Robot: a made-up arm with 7 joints.
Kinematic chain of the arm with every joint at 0, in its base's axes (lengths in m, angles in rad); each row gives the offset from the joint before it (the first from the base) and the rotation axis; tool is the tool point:
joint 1: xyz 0 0 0 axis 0 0.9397 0.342
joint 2: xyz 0 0 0 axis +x
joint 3: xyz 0 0 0 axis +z
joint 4: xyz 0.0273 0 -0.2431 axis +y
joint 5: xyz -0.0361 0 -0.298 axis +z
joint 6: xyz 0 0 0 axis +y
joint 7: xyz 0 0 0 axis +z
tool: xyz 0 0 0
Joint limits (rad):
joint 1: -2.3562..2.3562
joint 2: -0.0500..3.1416
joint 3: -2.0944..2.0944
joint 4: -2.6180..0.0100
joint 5: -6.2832..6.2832
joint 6: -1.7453..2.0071
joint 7: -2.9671..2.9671
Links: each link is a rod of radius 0.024 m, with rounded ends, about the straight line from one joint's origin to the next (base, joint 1, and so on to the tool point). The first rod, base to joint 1, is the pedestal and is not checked.
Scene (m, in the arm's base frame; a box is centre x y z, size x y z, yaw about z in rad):
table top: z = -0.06
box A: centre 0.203 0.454 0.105 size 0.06 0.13 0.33 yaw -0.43
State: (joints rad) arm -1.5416 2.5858 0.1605 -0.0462 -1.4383 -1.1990 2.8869
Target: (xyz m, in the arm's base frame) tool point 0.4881 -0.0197 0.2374
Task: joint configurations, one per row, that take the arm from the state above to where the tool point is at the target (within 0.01 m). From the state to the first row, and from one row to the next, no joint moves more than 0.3 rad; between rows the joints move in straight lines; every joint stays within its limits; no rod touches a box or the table.
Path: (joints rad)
1: -1.3561 2.4829 0.0948 -0.3033 -1.5364 -1.2770 2.7549
2: -1.1707 2.3799 0.0291 -0.5603 -1.6345 -1.3551 2.6229
3: -0.9852 2.2770 -0.0366 -0.8174 -1.7326 -1.4331 2.4908
4: -0.7998 2.1741 -0.1023 -1.0744 -1.8307 -1.5112 2.3588
5: -0.6143 2.0712 -0.1680 -1.3315 -1.9289 -1.5892 2.2268
6: -0.4289 1.9682 -0.2337 -1.5886 -2.0270 -1.6673 2.0948
7: -0.2434 1.8653 -0.2994 -1.8456 -2.1251 -1.7453 1.9628
8: -0.5055 1.6399 -0.2879 -1.6031 -2.0106 -1.6543 2.1168
9: -0.7676 1.4145 -0.2764 -1.3605 -1.8962 -1.5632 2.2708
10: -1.0297 1.1891 -0.2649 -1.1179 -1.7817 -1.4722 2.4248
11: -1.2918 0.9637 -0.2534 -0.8754 -1.6672 -1.3811 2.5789
12: -1.5539 0.7383 -0.2419 -0.6328 -1.5528 -1.2901 2.7329
13: -1.8160 0.5129 -0.2304 -0.3902 -1.4383 -1.1990 2.8869

